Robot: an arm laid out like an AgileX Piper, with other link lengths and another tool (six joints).
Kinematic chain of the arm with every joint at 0, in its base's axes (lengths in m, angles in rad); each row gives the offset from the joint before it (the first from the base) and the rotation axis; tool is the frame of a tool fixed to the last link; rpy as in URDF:
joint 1: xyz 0 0 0.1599 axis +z
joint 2: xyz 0 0 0 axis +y
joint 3: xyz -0.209 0 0.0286 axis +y
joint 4: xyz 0.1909 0 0.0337 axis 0.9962 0 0.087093
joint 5: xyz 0 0 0 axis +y
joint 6: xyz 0.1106 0 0.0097 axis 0.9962 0 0.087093
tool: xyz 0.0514 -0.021 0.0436 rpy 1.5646 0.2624 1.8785
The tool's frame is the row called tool.
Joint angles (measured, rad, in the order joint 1, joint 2, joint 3, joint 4, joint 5, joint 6), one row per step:
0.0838 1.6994 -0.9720 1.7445 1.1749 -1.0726
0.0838 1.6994 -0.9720 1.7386 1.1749 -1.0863
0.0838 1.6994 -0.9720 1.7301 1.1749 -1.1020
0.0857 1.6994 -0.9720 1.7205 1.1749 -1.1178
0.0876 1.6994 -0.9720 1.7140 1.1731 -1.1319
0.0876 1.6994 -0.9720 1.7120 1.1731 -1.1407
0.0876 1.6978 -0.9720 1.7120 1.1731 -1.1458
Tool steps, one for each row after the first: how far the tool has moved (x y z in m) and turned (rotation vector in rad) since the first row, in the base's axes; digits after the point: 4 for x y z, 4 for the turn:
-0.0004 0.0003 0.0000 -0.0092 -0.0133 0.0050
-0.0011 0.0007 -0.0002 -0.0210 -0.0286 0.0118
-0.0021 0.0017 -0.0006 -0.0336 -0.0442 0.0213
-0.0028 0.0025 -0.0008 -0.0443 -0.0577 0.0274
-0.0029 0.0026 -0.0007 -0.0486 -0.0662 0.0296
-0.0030 0.0026 0.0001 -0.0501 -0.0726 0.0301

